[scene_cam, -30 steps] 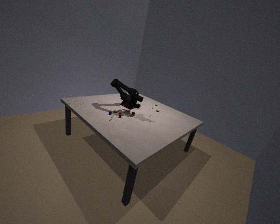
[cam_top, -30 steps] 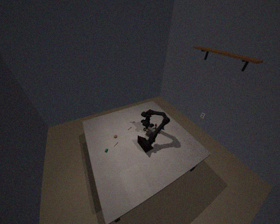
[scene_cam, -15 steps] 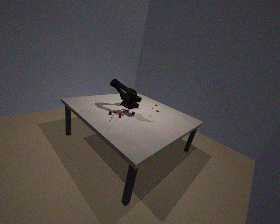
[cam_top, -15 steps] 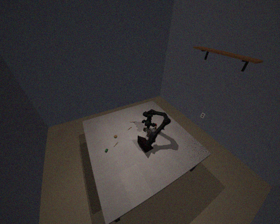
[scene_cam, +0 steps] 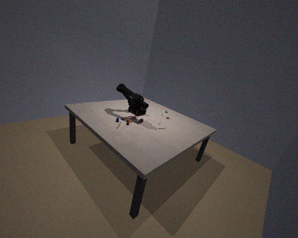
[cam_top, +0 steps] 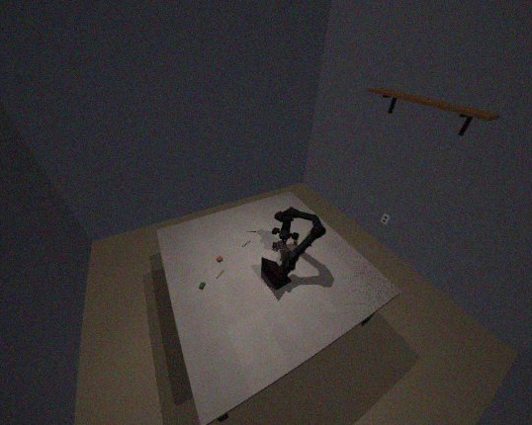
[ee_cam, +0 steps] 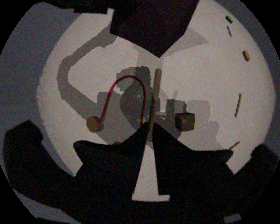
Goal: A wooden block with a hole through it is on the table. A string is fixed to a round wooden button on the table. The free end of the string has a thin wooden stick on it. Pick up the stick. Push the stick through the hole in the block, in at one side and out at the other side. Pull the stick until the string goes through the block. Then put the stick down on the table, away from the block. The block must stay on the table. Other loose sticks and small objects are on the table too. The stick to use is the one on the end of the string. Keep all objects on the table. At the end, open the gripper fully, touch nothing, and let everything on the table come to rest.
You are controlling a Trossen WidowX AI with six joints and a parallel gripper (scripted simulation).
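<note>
My gripper tip is 60 mm short of the wooden block, 40 mm to the right of it and 40 mm above it. Round my gripper tip: red object: 150 mm to the right, 40 mm below, 20 mm ahead; then button: 100 mm to the right, 100 mm behind, 50 mm below; then thin wooden stick: 10 mm to the left, 10 mm behind, 10 mm above.
</note>
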